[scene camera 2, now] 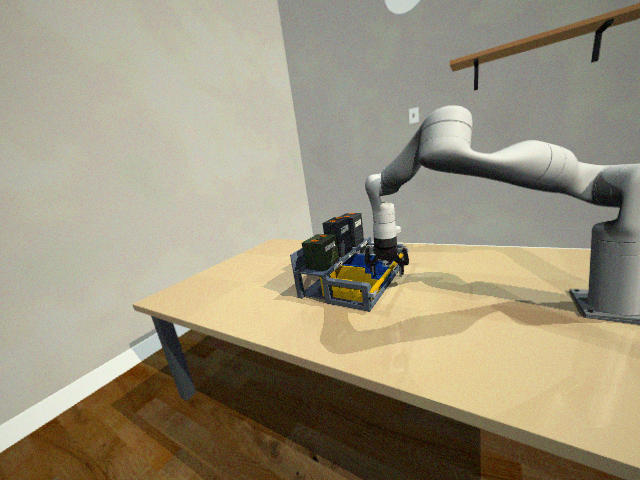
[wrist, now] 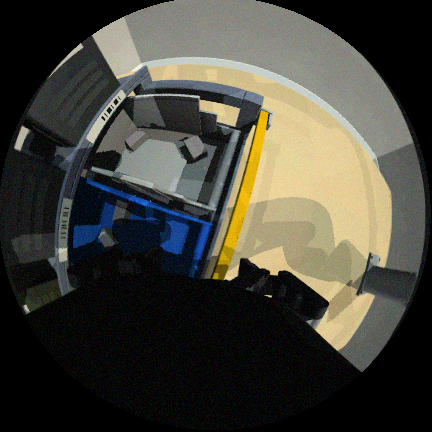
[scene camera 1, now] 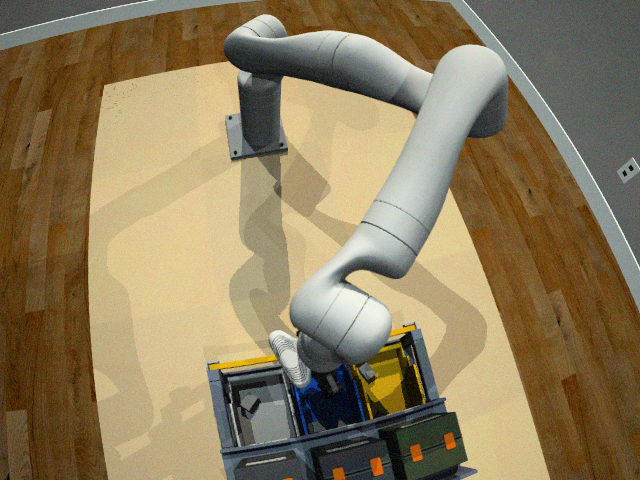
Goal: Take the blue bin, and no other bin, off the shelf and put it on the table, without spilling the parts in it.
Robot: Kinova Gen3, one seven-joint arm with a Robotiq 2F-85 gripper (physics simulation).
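Places are measured from the arm's base along level axes (x back, y right, z up), in centimetres.
Pixels of known places: gripper, fingertip midpoint: [wrist: 200,262]; arm's base at its link origin: [scene camera 2: 615,305] [wrist: 369,278] [scene camera 1: 261,131].
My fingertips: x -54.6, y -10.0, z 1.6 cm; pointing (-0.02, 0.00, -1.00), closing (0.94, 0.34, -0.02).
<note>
For each thing: its top centre in the pictures, then the offset to it from my fingertips. "*": a spot on its surface instead. Level surfaces: height alone.
- blue bin at its top centre: [wrist: 101,246] [scene camera 1: 330,406] [scene camera 2: 362,260] dx -8.4, dy -2.0, dz +5.2 cm
- grey bin at its top centre: [wrist: 143,126] [scene camera 1: 263,419] [scene camera 2: 373,249] dx -10.4, dy +9.0, dz +5.2 cm
- yellow bin at its top centre: [scene camera 1: 393,390] [scene camera 2: 349,272] dx -6.6, dy -13.0, dz +5.2 cm
- shelf's yellow front lip at a spot on its surface: [wrist: 245,185] * dx +0.1, dy +8.4, dz +3.6 cm
- wooden table at its surface level: dz -2.9 cm
The blue bin [scene camera 1: 304,397] [scene camera 2: 364,261] [wrist: 185,238] sits in the middle slot of the low shelf [scene camera 1: 215,405] [scene camera 2: 299,281] [wrist: 241,104], between a grey bin [scene camera 1: 266,414] [wrist: 153,160] and a yellow bin [scene camera 1: 390,381] [scene camera 2: 349,276]. Small grey parts [wrist: 106,238] lie inside the blue bin. My gripper [scene camera 1: 330,381] [scene camera 2: 387,259] [wrist: 200,262] is open and empty, pointing down at the blue bin's front edge. In the wrist view one finger is inside the bin and the other is outside the shelf's yellow front lip [scene camera 1: 242,362] [wrist: 245,185]. The wrist hides most of the fingers from above.
Three dark cases [scene camera 1: 423,443] [scene camera 2: 320,252] stand on the shelf's upper level behind the bins. The shelf stands on a wooden table [scene camera 1: 175,214] [scene camera 2: 461,357]. The arm's base [scene camera 1: 256,138] [wrist: 386,282] is bolted at the table's far side.
</note>
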